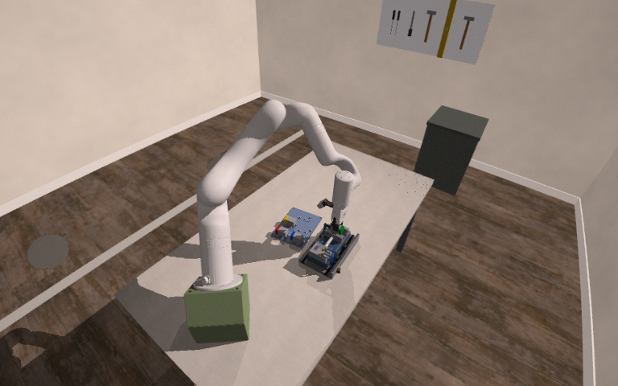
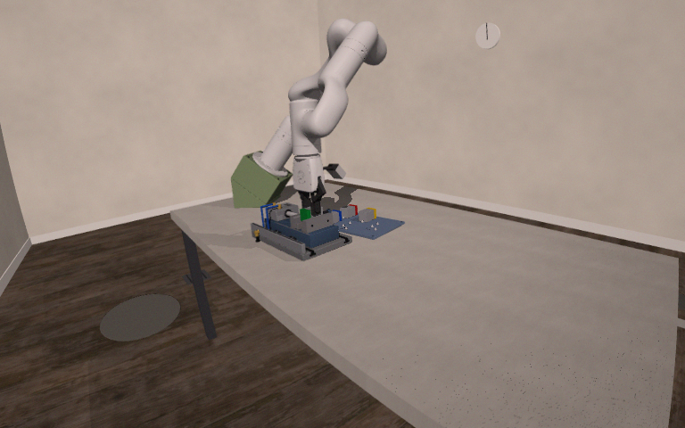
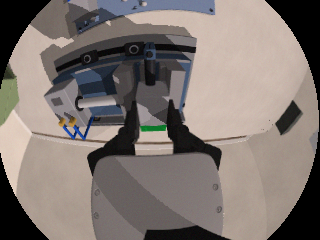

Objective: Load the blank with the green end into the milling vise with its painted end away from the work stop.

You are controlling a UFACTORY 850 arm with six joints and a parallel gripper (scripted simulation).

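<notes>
My gripper is now 2 cm above the green-ended blank. Also, from my hand: jaw block: 4 cm below, 3 cm ahead; pale rod: 9 cm behind, 4 cm below; blue-ended blank: 18 cm to the left, 10 cm below, 10 cm behind.
</notes>
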